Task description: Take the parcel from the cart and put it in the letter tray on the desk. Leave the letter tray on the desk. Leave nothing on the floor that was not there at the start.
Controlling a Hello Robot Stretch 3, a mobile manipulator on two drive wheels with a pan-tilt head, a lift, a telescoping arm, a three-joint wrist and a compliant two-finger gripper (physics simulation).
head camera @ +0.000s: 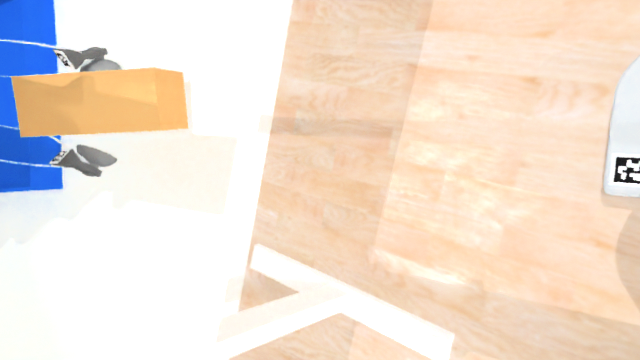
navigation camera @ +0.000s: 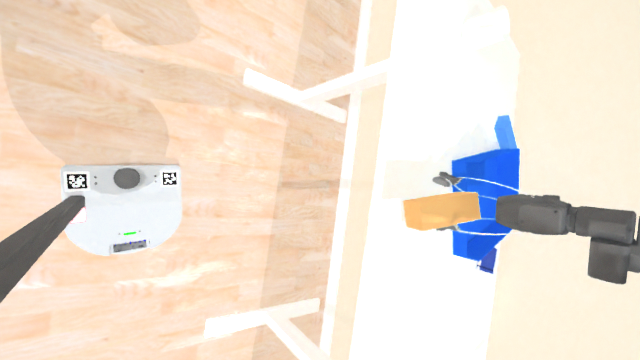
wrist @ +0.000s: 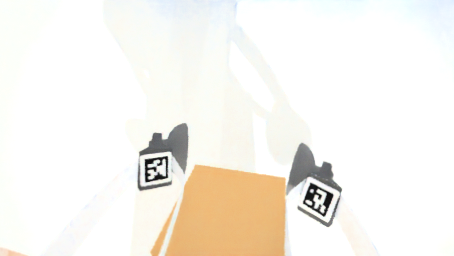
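Where they show: gripper, fingertip midpoint: (wrist: 239, 150); robot's base, origin of the base link: (navigation camera: 126, 177).
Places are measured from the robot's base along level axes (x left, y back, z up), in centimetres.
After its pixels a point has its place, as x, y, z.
The orange parcel (head camera: 98, 101) @[-45.5, 2.7, 103.2] (navigation camera: 440, 211) @[-44.3, 2.5, 102.7] (wrist: 229, 211) @[-53.5, 2.1, 104.1] is a long cardboard box. My gripper (head camera: 98, 109) @[-54.2, 2.2, 95.9] (navigation camera: 444, 203) @[-54.2, 2.2, 95.9] (wrist: 239, 150) @[-54.2, 2.2, 95.9] is shut on it, one finger on each long side, and holds it above the white desk (head camera: 133, 268) @[-51.1, -14.0, 95.0] (navigation camera: 421, 96) @[-49.9, -20.5, 95.0] (wrist: 387, 105) @[-59.5, 13.0, 95.0]. The blue letter tray (head camera: 26, 36) @[-67.7, 10.5, 98.3] (navigation camera: 491, 166) @[-94.5, -5.5, 95.3] stands on the desk under the rear end of the parcel and under my wrist (navigation camera: 529, 213) @[-48.3, 1.4, 114.8]. The parcel's front end sticks out past the tray's edge over the bare desk. The wrist view does not show the tray.
My white base (navigation camera: 126, 208) @[0.6, 10.1, 16.0] (head camera: 626, 134) @[-14.3, 6.7, 16.0] stands on the wooden floor, away from the desk edge. White desk feet (navigation camera: 293, 96) (navigation camera: 262, 316) (head camera: 340, 295) @[-79.7, -40.9, 6.2] reach out over the floor. A small dark blue object (navigation camera: 488, 261) @[-93.8, 26.3, 96.2] lies beside the tray.
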